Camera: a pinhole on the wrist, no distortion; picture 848 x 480 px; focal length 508.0 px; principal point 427.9 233.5 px. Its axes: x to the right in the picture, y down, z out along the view. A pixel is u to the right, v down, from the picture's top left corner.
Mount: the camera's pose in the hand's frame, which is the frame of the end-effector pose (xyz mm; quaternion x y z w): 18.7 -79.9 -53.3 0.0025 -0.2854 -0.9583 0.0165
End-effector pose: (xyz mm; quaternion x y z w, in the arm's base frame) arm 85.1 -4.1 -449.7 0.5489 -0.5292 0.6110 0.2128
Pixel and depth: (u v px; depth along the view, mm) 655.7 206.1 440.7
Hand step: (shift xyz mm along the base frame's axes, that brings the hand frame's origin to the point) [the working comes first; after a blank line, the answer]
In the camera's frame: 197.6 -23.8 440.7

45.5 -268.5 -287.9
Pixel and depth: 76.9 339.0 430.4
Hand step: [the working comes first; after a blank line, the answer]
In the camera's frame: -297.4 89.4 430.4

-14.1 -444.0 184.9
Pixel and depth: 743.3 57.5 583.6
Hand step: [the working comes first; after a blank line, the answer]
In the camera's frame: 362.3 -202.2 583.6

-78.2 -310.9 -537.5
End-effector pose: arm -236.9 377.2 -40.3 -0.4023 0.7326 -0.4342 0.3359
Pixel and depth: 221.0 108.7 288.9
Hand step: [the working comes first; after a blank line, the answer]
In the camera's frame: -117.7 -71.0 288.9

24.8 -126.9 -206.0
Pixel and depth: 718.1 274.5 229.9
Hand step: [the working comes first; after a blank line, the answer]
In the camera's frame: 131.3 18.6 229.9

170.4 54.5 -66.6
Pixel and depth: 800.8 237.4 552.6
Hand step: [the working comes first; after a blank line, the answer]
In the camera's frame: 405.6 4.2 552.6

464.6 257.7 -294.1
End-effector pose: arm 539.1 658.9 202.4 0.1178 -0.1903 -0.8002 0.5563
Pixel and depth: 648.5 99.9 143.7
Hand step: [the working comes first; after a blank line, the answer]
In the camera's frame: 62.4 -37.8 143.7

21.8 43.2 53.2
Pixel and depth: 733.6 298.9 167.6
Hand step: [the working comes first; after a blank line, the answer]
In the camera's frame: 100.9 21.6 167.6

-18.3 98.6 83.2
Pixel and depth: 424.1 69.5 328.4
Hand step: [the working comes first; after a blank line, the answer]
In the camera's frame: -2.5 -106.0 328.4

89.2 -42.2 229.6
